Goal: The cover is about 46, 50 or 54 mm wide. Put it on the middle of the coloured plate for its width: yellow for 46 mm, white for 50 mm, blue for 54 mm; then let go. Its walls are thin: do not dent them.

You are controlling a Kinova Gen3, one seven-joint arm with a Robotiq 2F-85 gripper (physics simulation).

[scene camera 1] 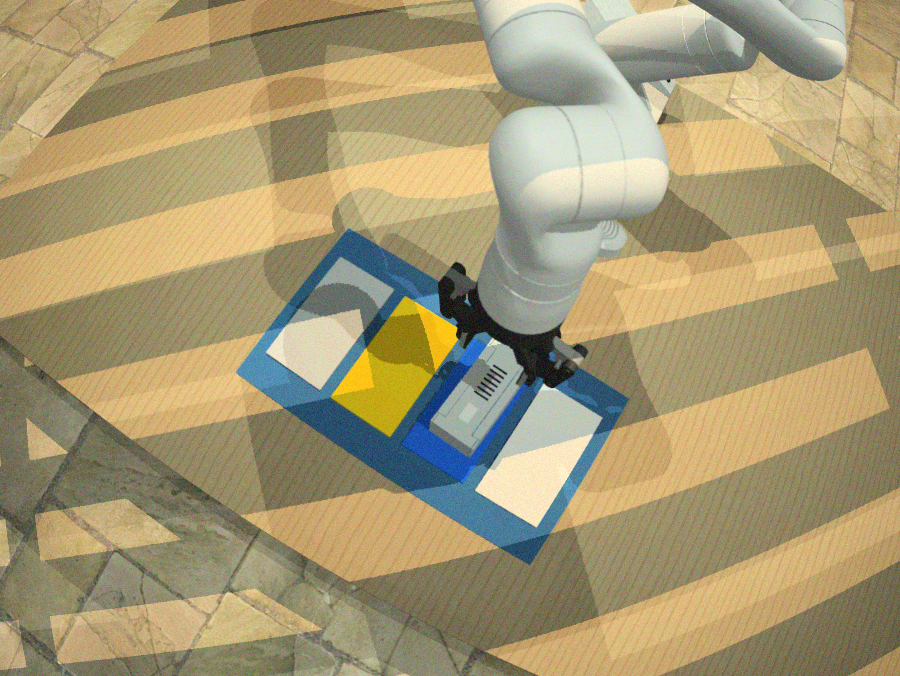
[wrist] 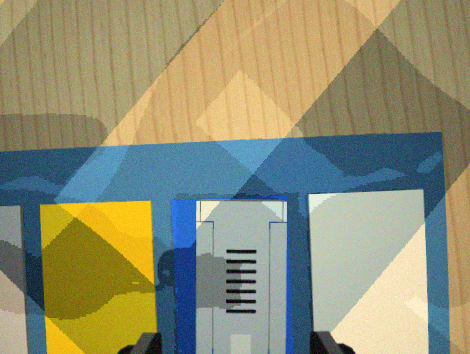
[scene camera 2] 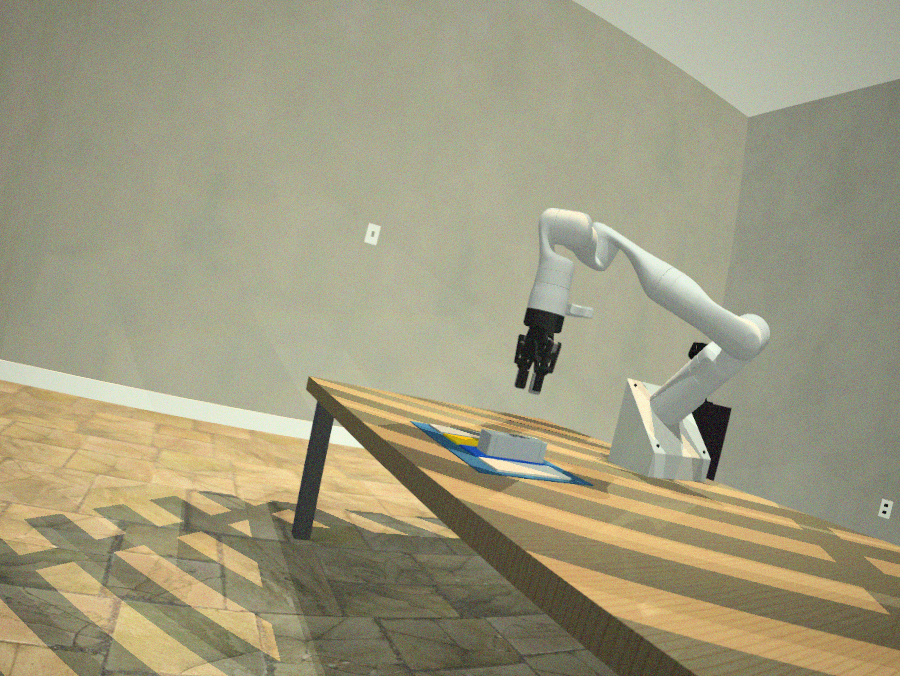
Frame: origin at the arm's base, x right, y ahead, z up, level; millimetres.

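Seen in the pictures: gripper, fingertip midpoint: [scene camera 1: 495,358] [scene camera 2: 526,391]; arm's base at its link origin: [scene camera 1: 610,53] [scene camera 2: 663,409].
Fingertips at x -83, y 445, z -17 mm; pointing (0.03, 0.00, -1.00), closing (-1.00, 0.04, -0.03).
Observation:
Offsets run from my fingertips to a thing's top centre. "pt": to the spot under its first point.
The light grey cover @[dz -90, dx -1, dy +2 mm] [scene camera 1: 476,407] [scene camera 2: 512,445] [wrist: 242,235], with black slots, sits upright on the blue plate [scene camera 1: 442,454] [wrist: 183,225]. It lies off the plate's middle: in the wrist view a broad blue strip shows on its left, a very thin one on its right, and its far end is close to the plate's far edge. In scene camera 1 bare blue shows at its near end. No dent shows. My gripper [scene camera 1: 496,360] [scene camera 2: 528,387] [wrist: 236,343] is open and empty, well above the cover. It hides part of the cover's far end in scene camera 1.
The yellow plate [scene camera 1: 392,385] [wrist: 100,250] is left of the blue plate. One white plate @[pt dz -130, dx -94, dy +21 mm] [scene camera 1: 542,458] [wrist: 370,240] is on its right, another white plate [scene camera 1: 312,349] at the far left. All lie on a blue board [scene camera 1: 509,538] [scene camera 2: 447,441] [wrist: 370,155] on the wooden table.

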